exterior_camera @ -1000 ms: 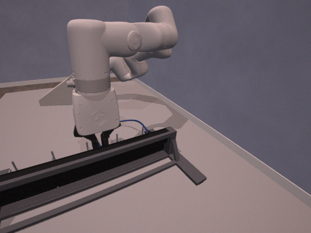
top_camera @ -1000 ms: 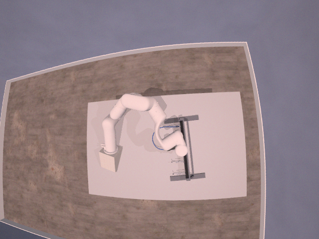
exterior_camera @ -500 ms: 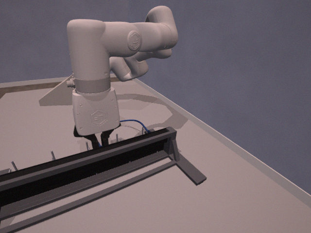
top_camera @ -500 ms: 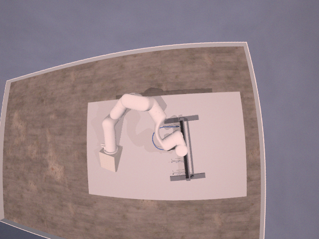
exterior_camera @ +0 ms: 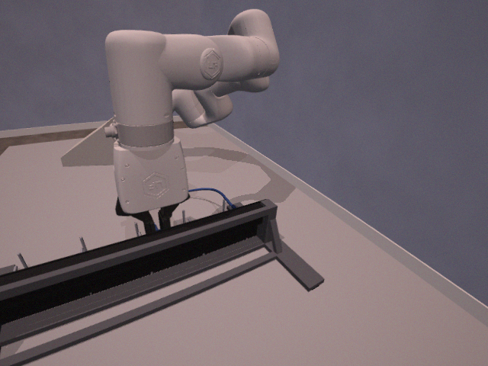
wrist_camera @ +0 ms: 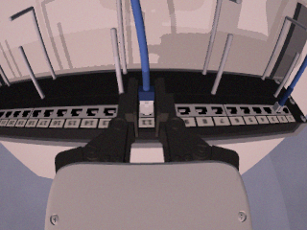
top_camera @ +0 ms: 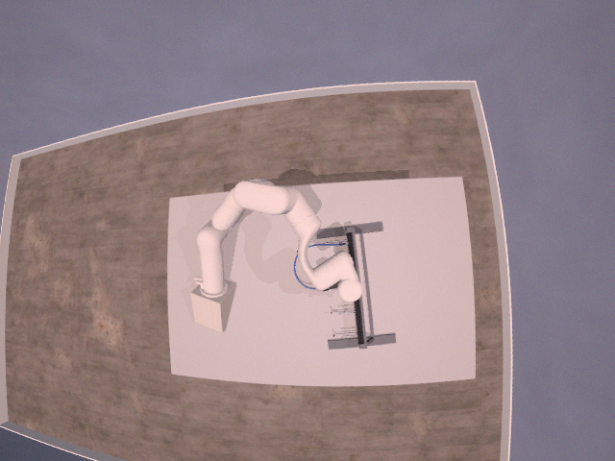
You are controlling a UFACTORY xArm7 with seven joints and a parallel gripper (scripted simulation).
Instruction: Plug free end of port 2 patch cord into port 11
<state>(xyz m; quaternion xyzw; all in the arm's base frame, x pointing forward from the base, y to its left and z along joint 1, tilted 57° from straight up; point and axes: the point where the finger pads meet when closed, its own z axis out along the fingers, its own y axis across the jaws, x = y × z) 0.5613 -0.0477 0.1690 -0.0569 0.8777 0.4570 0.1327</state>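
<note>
My gripper is now 1 cm short of the plug and 1 cm above it.
</note>
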